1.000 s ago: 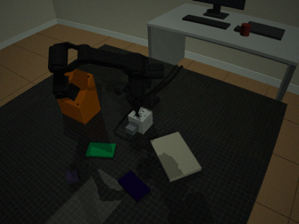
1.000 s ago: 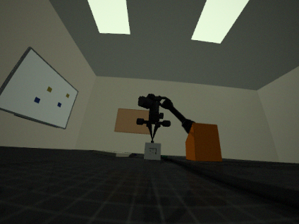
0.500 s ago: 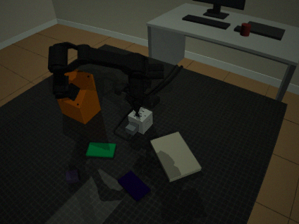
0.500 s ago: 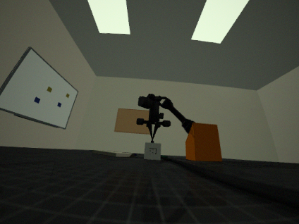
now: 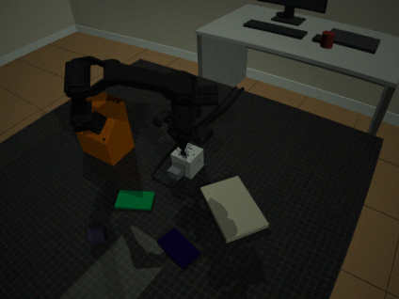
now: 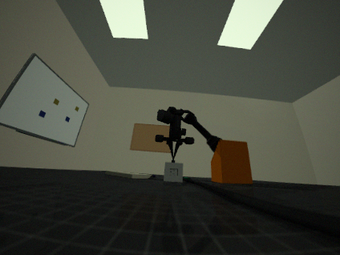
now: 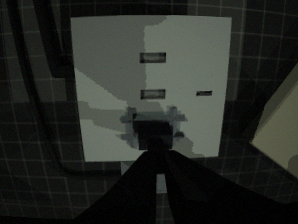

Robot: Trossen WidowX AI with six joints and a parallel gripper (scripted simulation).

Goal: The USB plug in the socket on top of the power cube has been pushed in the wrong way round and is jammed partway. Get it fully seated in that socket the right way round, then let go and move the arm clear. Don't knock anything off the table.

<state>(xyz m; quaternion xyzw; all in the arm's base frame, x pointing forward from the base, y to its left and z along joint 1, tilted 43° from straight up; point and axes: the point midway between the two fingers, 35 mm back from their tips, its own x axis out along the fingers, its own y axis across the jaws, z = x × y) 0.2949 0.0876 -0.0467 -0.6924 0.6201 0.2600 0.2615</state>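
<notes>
Right now the USB plug is 1 cm below my gripper tip. Round my gripper tip: beige book 21 cm ahead, 4 cm to the right, 9 cm below; dark blue card 16 cm ahead, 23 cm to the right, 10 cm below; green card 5 cm behind, 19 cm to the right, 10 cm below.
</notes>
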